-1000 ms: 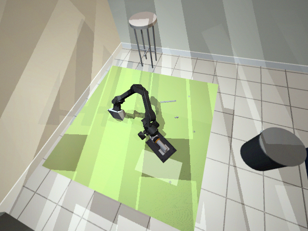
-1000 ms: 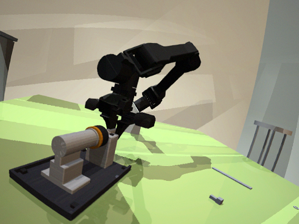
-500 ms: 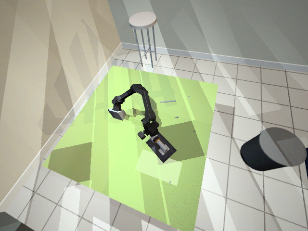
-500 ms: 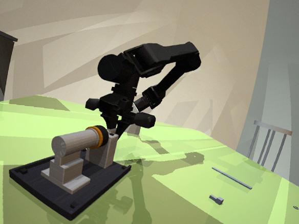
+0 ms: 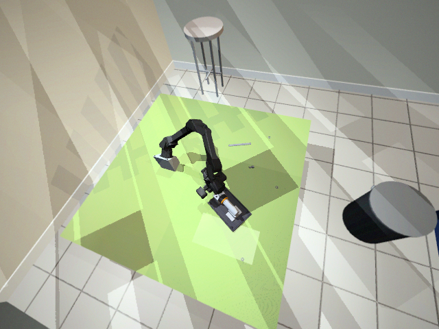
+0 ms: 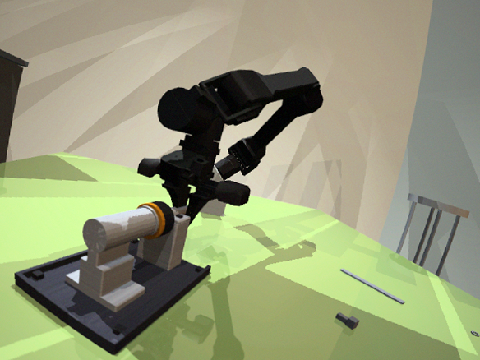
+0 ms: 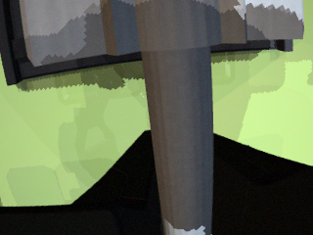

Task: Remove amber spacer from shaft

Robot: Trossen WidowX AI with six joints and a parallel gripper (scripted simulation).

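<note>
Right now my gripper tip is 40 mm short of the grey shaft, 20 mm to the left of it and 30 mm below it. Also, from my gripper tip: black spacer 90 mm ahead, 40 mm to the right, 30 mm above; amber spacer 100 mm ahead, 40 mm to the right, 30 mm above.
</note>
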